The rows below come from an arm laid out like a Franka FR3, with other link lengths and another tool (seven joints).
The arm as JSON. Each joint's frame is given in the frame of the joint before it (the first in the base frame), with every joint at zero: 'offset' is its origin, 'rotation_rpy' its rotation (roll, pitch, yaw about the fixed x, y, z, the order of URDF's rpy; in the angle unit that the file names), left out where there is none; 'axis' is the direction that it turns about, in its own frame. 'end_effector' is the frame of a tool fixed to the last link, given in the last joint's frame.
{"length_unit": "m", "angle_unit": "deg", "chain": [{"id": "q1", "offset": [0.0, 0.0, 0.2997], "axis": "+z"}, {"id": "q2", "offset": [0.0, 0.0, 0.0], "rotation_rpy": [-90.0, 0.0, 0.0], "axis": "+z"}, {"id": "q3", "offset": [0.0, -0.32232, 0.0], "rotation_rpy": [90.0, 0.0, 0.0], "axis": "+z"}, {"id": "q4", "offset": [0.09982, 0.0, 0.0], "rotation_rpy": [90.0, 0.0, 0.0], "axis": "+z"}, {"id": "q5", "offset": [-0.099, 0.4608, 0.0], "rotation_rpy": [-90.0, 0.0, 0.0], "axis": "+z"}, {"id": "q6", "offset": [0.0, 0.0, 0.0], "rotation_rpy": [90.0, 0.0, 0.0], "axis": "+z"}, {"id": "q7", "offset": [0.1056, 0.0, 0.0], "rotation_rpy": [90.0, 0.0, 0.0], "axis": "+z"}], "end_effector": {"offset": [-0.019, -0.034, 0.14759], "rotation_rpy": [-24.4, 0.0, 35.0]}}
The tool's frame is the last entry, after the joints.
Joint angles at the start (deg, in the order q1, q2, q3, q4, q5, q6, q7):
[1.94, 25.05, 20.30, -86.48, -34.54, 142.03, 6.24]
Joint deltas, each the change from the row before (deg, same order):
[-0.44, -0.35, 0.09, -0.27, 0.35, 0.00, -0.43]
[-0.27, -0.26, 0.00, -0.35, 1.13, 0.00, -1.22]
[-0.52, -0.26, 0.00, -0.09, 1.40, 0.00, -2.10]
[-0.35, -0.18, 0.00, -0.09, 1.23, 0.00, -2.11]
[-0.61, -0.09, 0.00, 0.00, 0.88, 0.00, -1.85]
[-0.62, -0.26, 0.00, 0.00, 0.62, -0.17, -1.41]
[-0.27, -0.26, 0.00, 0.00, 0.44, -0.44, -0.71]
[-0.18, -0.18, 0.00, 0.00, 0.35, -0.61, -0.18]
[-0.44, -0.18, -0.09, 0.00, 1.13, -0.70, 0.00]
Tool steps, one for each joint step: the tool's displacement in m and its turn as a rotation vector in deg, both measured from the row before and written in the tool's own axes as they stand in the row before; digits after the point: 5 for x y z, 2 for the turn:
[0.00166, 0.00506, 0.00067, -0.07, -0.07, 0.05]
[-0.00033, 0.00343, 0.00117, 0.31, -0.37, -0.42]
[0.00280, 0.00737, 0.00184, 0.35, -0.08, -0.70]
[0.00141, 0.00522, 0.00132, 0.39, 0.04, -0.95]
[0.00249, 0.00803, 0.00402, 0.08, 0.07, -0.70]
[0.00319, 0.00906, 0.00255, -0.14, 0.08, -0.43]
[0.00147, 0.00494, 0.00011, -0.17, -0.18, -0.24]
[0.00038, 0.00333, 0.00048, -0.24, -0.52, 0.03]
[0.00130, 0.00672, 0.00298, -0.08, -1.26, 0.83]

